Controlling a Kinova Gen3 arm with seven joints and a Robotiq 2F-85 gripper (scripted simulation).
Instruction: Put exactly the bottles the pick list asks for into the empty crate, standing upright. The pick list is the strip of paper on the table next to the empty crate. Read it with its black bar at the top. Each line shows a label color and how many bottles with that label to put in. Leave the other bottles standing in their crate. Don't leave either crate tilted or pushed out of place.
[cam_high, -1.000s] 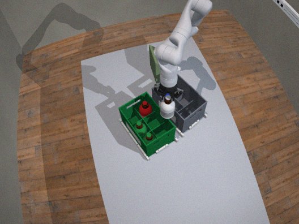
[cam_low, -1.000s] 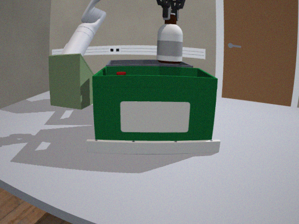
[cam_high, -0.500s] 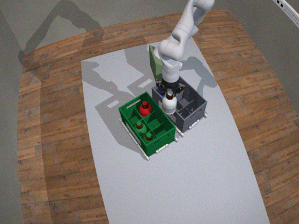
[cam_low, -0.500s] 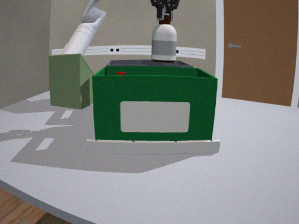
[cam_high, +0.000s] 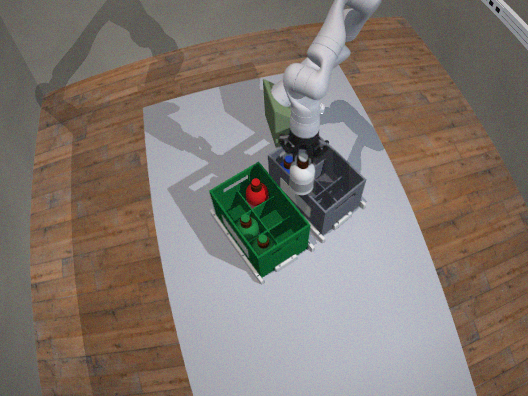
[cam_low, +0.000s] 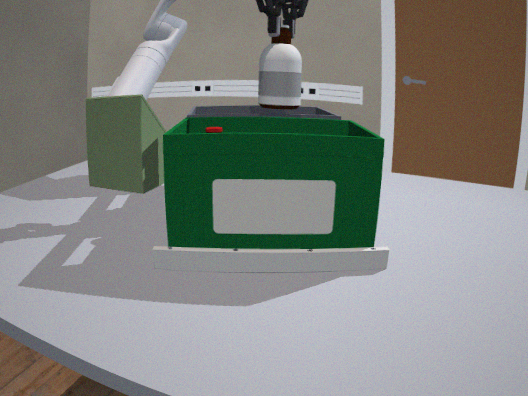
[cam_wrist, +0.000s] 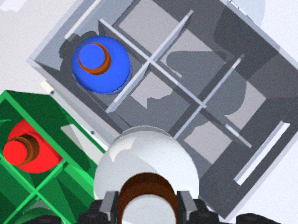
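The white-label bottle lies 70 mm below my hand. From my hand the other things lie so: grey crate 70 mm behind, 60 mm to the left, 250 mm below; blue-label bottle 120 mm behind, 20 mm to the right, 250 mm below; red-label bottle 50 mm behind, 130 mm to the right, 250 mm below.
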